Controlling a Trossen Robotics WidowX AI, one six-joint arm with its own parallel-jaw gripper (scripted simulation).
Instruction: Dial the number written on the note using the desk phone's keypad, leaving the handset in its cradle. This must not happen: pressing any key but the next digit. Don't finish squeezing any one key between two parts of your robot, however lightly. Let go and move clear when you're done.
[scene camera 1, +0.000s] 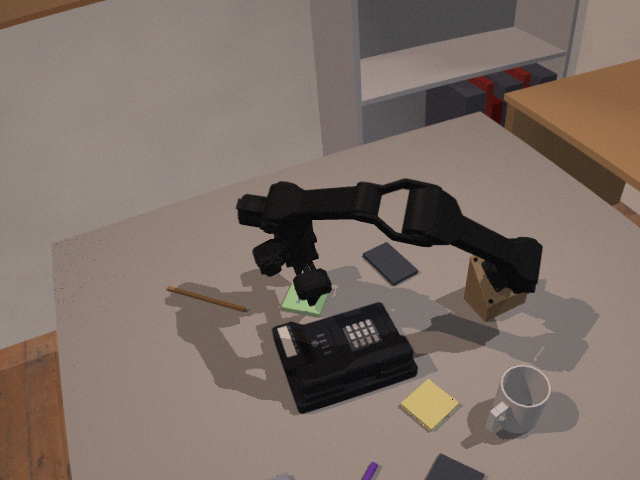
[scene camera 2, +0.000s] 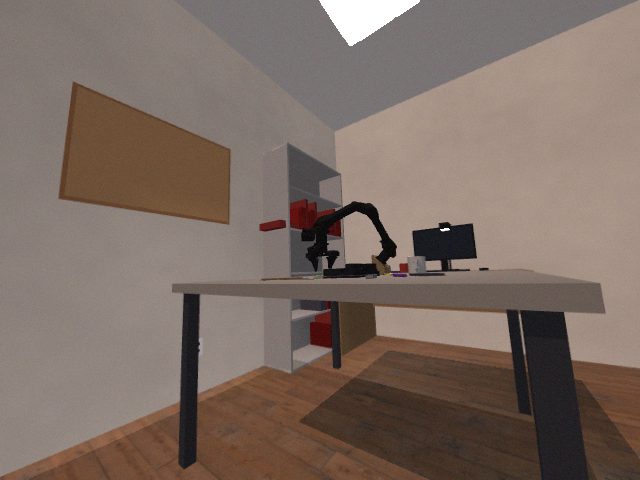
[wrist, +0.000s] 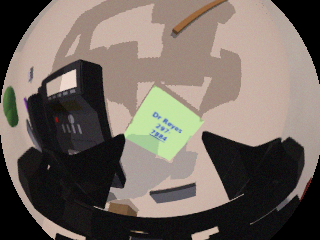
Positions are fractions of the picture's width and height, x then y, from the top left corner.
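You've got the gripper (scene camera 1: 0.48, 0.60) (wrist: 0.51, 0.57) showing here, and there's a desk phone (scene camera 1: 0.46, 0.72) (wrist: 0.23, 0.41) as well. There's a green note (scene camera 1: 0.46, 0.63) too.
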